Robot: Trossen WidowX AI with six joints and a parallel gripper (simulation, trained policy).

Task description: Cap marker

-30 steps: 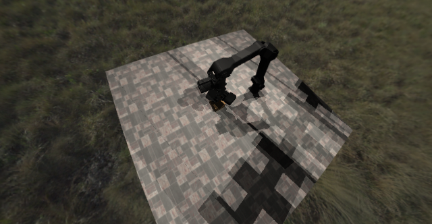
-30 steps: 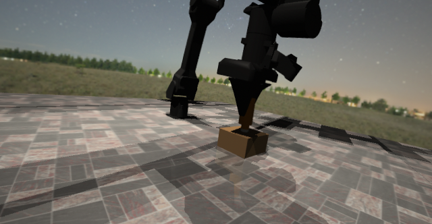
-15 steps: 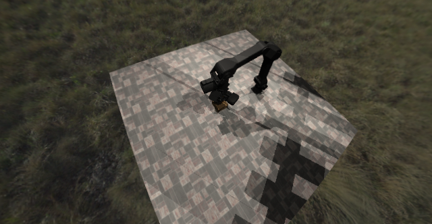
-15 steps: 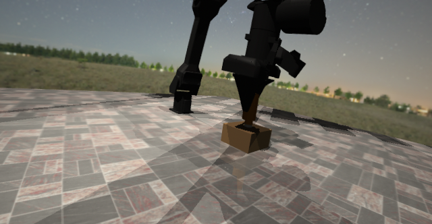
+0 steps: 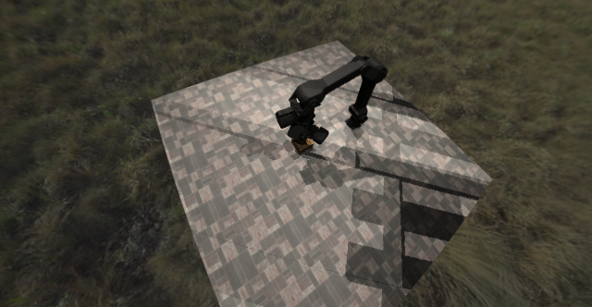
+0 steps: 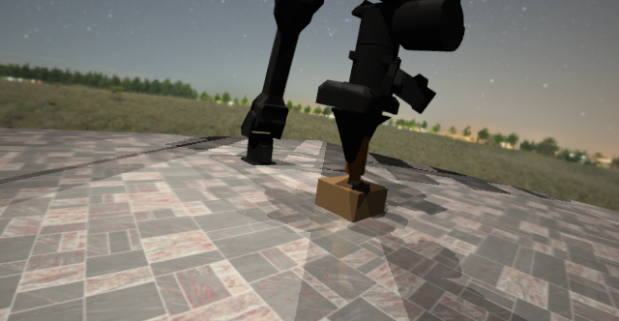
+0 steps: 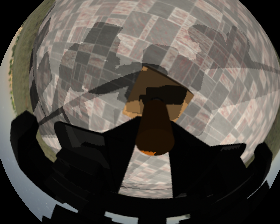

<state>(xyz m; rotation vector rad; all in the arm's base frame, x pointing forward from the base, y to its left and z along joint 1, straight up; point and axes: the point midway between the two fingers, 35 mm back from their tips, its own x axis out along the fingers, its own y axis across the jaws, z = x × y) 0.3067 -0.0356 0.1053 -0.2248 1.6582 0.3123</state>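
Now: gripper tip 10 mm below the grey marker and 10 mm short of it. Also, from my gripper tip: holder block 50 mm below, 10 mm ahead; then orange cap 10 mm above.
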